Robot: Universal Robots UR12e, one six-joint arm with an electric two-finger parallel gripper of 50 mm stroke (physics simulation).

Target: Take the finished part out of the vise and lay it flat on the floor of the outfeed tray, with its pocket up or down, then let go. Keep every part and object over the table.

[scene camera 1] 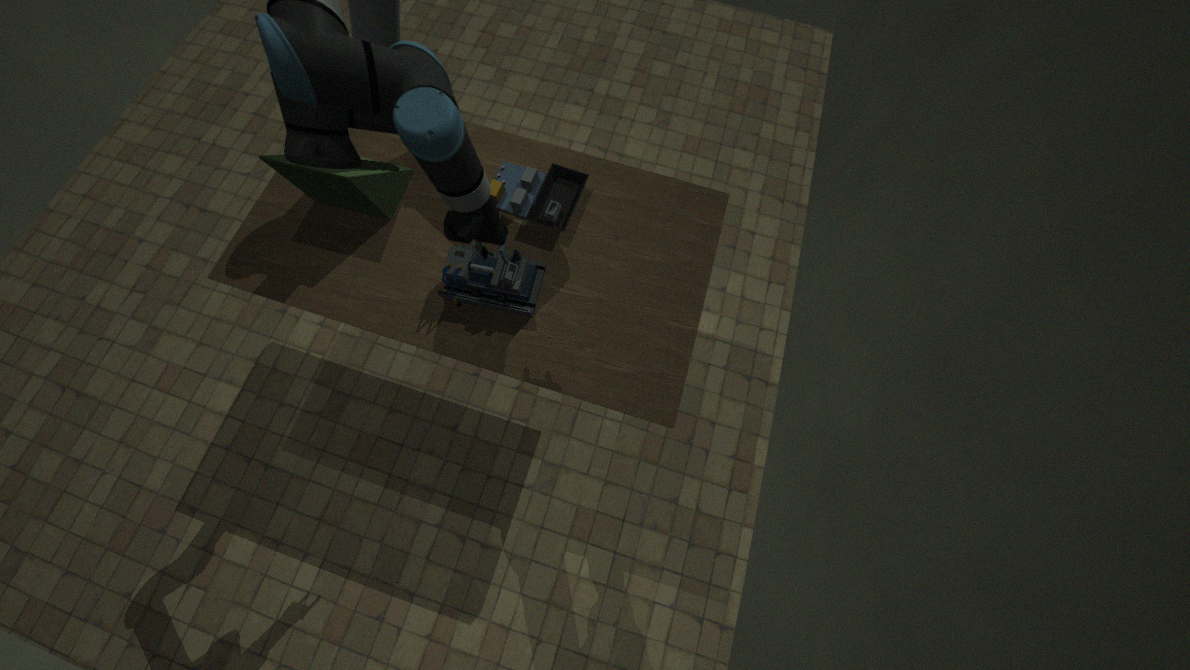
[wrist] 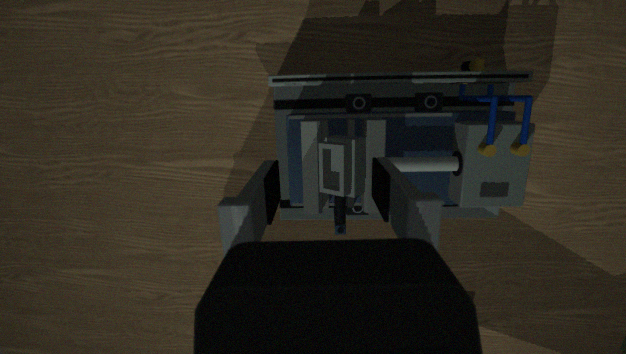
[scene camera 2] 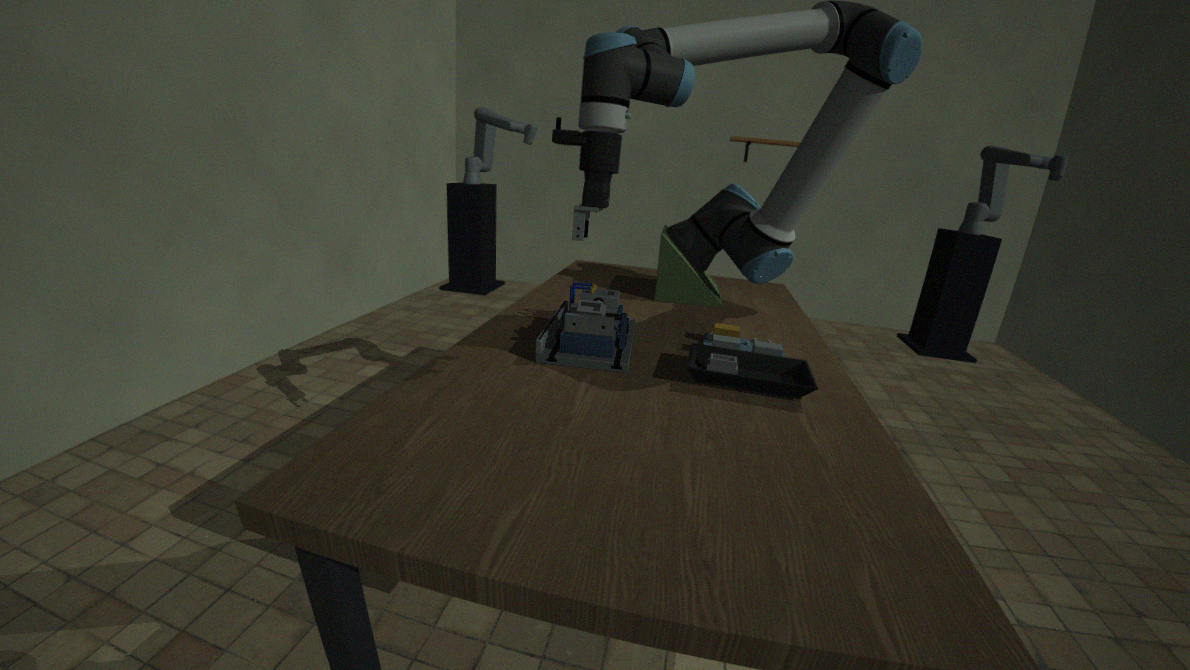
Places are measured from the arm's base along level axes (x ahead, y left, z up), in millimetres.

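Pixels of known places: gripper, fingertip midpoint: (scene camera 1: 497, 258) (wrist: 325, 178) (scene camera 2: 580, 238); arm's base, origin of the base link: (scene camera 1: 325, 162) (scene camera 2: 684, 251).
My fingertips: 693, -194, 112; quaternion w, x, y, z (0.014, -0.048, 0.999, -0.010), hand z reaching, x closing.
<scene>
For each thing: its middle in the pictures, then the offset to it from my fingertips, as dx, dy, dz.
- finished part, body centre: (wrist: 340, 166) (scene camera 2: 590, 311) (scene camera 1: 509, 272) -17, +27, -153
- vise, body centre: (wrist: 397, 155) (scene camera 2: 592, 322) (scene camera 1: 491, 275) -86, +19, -199
- grey pocketed part, body centre: (scene camera 2: 722, 365) (scene camera 1: 552, 211) +16, +310, -219
- blue plate, body centre: (scene camera 2: 743, 352) (scene camera 1: 515, 189) -151, +370, -245
- yellow block, body centre: (scene camera 2: 725, 333) (scene camera 1: 495, 191) -201, +326, -223
- dark rod, body centre: (wrist: 340, 208) -21, +76, -159
The finished part (scene camera 1: 511, 271) (scene camera 2: 591, 307) (wrist: 332, 169), a small light grey block with a rectangular pocket, sits between the jaws of the vise (scene camera 2: 585, 343) (wrist: 309, 165). In the wrist view its pocket faces the camera, and narrow dark gaps show beside it. My gripper (scene camera 1: 499, 253) (scene camera 2: 580, 229) (wrist: 325, 178) is open and empty, high above the vise, its fingers spread along the jaw-closing direction. The black tray (scene camera 1: 567, 187) (scene camera 2: 749, 383) stands beside the vise, with another grey pocketed part (scene camera 1: 552, 209) (scene camera 2: 721, 362) at one end.
A blue plate (scene camera 1: 509, 173) beside the tray bears light blocks (scene camera 1: 528, 176) (scene camera 2: 767, 346) and a yellow block (scene camera 1: 497, 189) (scene camera 2: 726, 330). Blue pipes (wrist: 492, 120) rise at the vise's cylinder end. A dark rod (wrist: 340, 215) sticks out beside the part. The green wedge (scene camera 1: 358, 193) (scene camera 2: 682, 276) carries the arm.
</scene>
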